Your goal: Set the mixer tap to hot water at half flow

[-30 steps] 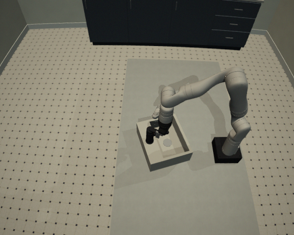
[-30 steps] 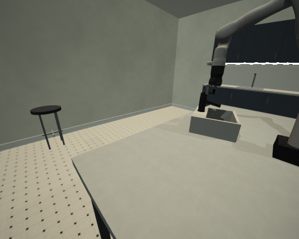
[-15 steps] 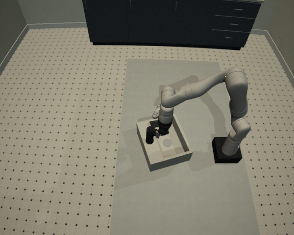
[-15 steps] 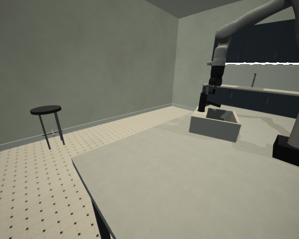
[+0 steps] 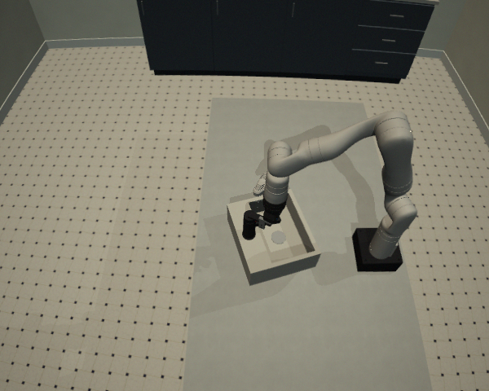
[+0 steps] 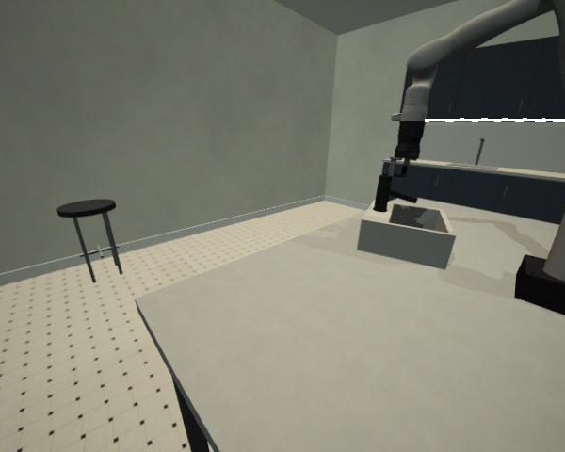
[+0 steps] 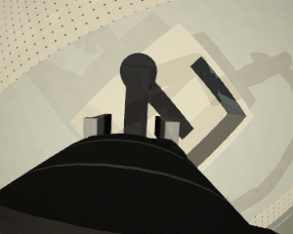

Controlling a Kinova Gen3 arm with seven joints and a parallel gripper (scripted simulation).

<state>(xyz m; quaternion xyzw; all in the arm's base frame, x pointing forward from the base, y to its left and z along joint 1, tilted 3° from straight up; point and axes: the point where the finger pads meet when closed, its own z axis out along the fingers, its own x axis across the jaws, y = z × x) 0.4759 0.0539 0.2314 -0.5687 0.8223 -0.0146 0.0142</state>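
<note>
My hand is 2 cm short of the lever, 1 cm to the left of it and 2 cm above it. The rest, counted from my hand: sink basin (5 cm behind, 8 cm to the right, 25 cm below).
</note>
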